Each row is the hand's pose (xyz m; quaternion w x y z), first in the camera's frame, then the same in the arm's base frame.
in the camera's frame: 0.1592 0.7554 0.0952 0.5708 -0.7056 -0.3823 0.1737
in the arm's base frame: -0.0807 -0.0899 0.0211 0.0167 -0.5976 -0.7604 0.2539
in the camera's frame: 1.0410 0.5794 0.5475 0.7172 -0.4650 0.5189 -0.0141
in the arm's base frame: -0.0541 0.6872 0.6603 0.6016 -0.7958 -0.0686 -0.0045
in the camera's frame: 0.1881 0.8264 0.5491 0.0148 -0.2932 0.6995 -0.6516
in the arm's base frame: -0.4702 0.0267 0.2371 0.4647 -0.3142 0.2069 -0.8016
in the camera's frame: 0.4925 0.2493 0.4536 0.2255 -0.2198 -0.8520 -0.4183
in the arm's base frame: -0.0095 0.0436 0.7087 0.0038 -0.2961 0.9541 0.0456
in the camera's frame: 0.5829 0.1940 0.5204 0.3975 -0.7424 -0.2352 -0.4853
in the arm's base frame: -0.0053 0.1103 0.8147 0.2216 -0.4088 -0.7972 -0.3851
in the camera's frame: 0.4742 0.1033 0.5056 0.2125 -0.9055 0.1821 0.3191
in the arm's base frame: 0.0127 -0.0275 0.8459 0.1832 0.9505 0.2490 0.0325
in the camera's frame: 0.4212 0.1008 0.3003 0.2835 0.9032 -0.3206 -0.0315
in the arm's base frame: 0.1607 -0.1035 0.7145 0.3842 0.7638 0.0518 0.5160
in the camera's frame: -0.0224 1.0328 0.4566 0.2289 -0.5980 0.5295 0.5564
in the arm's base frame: -0.5682 -0.0875 -0.0327 0.0645 0.9598 -0.2195 -0.1627
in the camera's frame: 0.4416 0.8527 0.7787 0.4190 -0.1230 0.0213 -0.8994
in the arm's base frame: -0.5797 0.2958 0.4194 0.6970 0.0897 -0.4513 -0.5499
